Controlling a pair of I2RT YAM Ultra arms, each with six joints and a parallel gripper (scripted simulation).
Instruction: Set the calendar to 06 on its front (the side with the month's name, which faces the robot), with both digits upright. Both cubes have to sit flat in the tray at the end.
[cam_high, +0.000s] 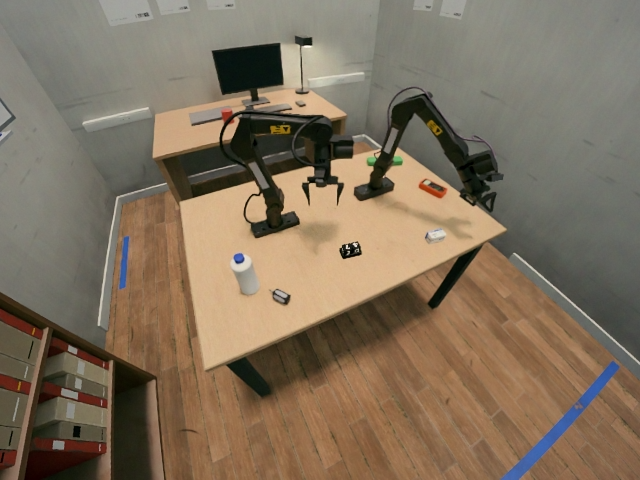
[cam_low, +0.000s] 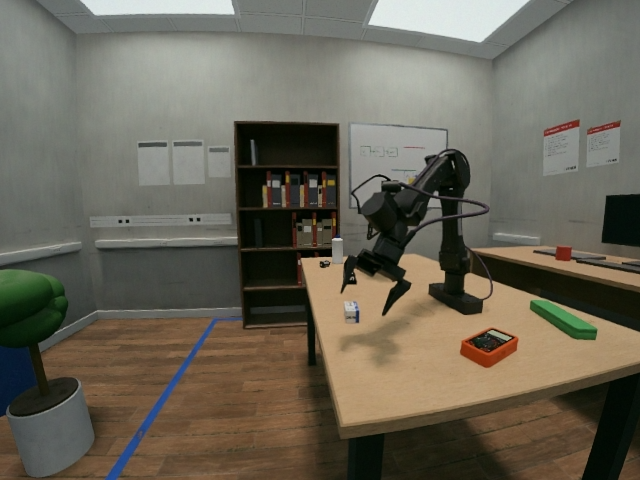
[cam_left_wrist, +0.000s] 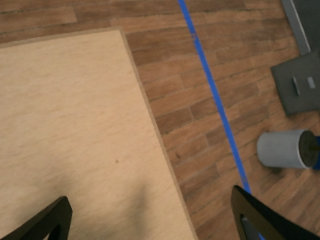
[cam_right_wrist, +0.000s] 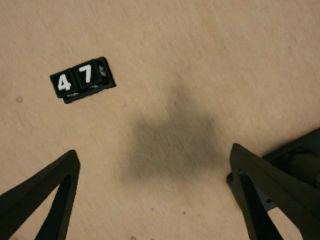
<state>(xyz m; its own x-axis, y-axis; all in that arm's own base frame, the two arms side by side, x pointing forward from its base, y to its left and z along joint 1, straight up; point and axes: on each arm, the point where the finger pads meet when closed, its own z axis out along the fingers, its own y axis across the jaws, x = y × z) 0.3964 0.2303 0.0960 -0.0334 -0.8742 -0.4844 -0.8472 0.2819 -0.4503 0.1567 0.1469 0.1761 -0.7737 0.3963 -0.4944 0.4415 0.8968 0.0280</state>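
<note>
Now: the black calendar tray 18 cm below my right hand, 11 cm ahead of it and 6 cm to the left of it. From my right hand the other things lie so: orange meter (64 cm to the left, 17 cm below, 4 cm behind).
</note>
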